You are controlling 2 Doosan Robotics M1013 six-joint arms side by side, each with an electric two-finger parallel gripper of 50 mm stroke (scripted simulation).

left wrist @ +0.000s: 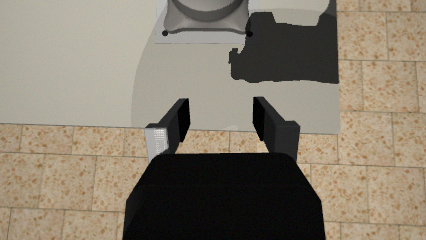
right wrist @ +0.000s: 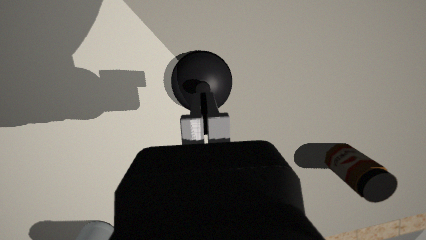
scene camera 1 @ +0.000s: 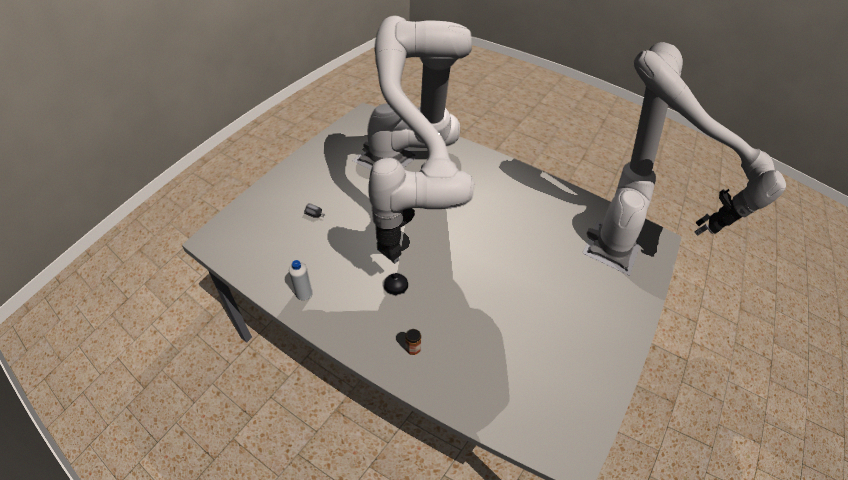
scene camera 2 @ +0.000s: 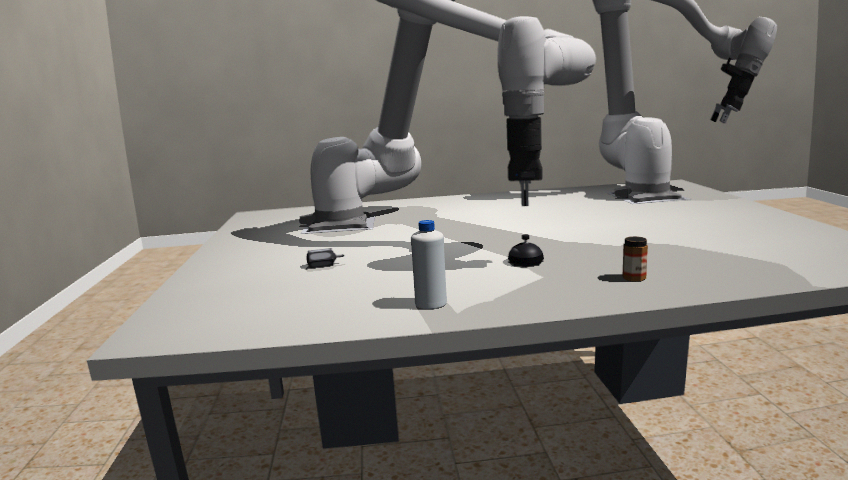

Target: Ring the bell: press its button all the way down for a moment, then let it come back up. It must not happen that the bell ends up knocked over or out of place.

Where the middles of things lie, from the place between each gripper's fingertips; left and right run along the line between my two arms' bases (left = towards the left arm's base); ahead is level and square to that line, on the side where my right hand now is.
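The black domed bell [scene camera 2: 523, 254] is 110 mm below my right hand [scene camera 2: 525, 205], and if you count from my left hand [scene camera 2: 717, 121], that bell is 62 cm ahead, 97 cm to the right and 23 cm below. There's a spice jar [scene camera 2: 635, 249] too: from my right hand it's 180 mm to the left, 190 mm ahead and 110 mm below. As for my left hand, it's 79 cm to the left of the jar, 81 cm short of it and 23 cm above it.
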